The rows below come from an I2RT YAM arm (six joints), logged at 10 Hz.
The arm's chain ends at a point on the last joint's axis. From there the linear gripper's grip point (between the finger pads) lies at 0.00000 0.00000 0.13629 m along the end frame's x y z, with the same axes.
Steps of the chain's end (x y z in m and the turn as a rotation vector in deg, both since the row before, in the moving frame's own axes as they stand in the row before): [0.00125 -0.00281 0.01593 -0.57 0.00 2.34]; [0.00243 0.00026 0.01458 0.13 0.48 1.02]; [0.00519 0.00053 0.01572 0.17 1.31 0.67]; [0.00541 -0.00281 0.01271 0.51 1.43 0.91]
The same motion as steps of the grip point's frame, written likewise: [0.00122 -0.00145 0.01592 -0.57 0.00 2.34]; [0.00357 -0.00004 0.01457 0.13 0.48 1.02]; [0.00831 0.00014 0.01568 0.17 1.31 0.67]; [0.00882 -0.00400 0.01266 0.51 1.43 0.91]
